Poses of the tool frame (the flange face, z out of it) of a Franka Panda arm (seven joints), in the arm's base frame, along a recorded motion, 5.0 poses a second.
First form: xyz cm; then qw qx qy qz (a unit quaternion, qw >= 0).
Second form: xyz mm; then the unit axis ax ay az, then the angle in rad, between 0 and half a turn. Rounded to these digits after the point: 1 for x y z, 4 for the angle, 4 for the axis.
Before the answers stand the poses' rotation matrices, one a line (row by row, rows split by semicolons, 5 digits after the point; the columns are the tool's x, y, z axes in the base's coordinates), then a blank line. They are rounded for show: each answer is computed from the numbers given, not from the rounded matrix.
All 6 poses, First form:
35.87 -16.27 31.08 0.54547 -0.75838 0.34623 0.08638
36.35 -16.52 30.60 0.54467 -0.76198 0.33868 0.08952
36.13 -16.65 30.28 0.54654 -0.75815 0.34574 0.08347
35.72 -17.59 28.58 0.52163 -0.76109 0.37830 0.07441
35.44 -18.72 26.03 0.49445 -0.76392 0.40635 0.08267
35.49 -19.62 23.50 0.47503 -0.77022 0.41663 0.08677
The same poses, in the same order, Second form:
0.74533 -0.61937 0.24669; -0.43091 -0.16519 0.88715; -0.50873 -0.76752 -0.39001
0.75456 -0.61365 0.23251; -0.41862 -0.17726 0.89070; -0.50536 -0.76942 -0.39064
0.74699 -0.61548 0.25136; -0.43301 -0.16352 0.88644; -0.50449 -0.77100 -0.38865
0.70271 -0.65347 0.28140; -0.49821 -0.16959 0.85031; -0.50793 -0.73771 -0.44473
0.65609 -0.70258 0.27553; -0.53908 -0.18081 0.82262; -0.52814 -0.68825 -0.49737
0.63778 -0.72423 0.26216; -0.55936 -0.20153 0.80406; -0.52949 -0.65945 -0.53364

358.7 -162.7 310.8 -0.9048 0.4131 0.1031 1.9877
363.5 -165.2 306.0 -0.9086 0.4038 0.1067 1.9896
361.3 -166.5 302.8 -0.9053 0.4129 0.0997 1.9851
357.2 -175.9 285.8 -0.8921 0.4434 0.0872 2.0441
354.4 -187.2 260.3 -0.8789 0.4675 0.0951 2.1072
354.9 -196.2 235.0 -0.8753 0.4735 0.0986 2.1516

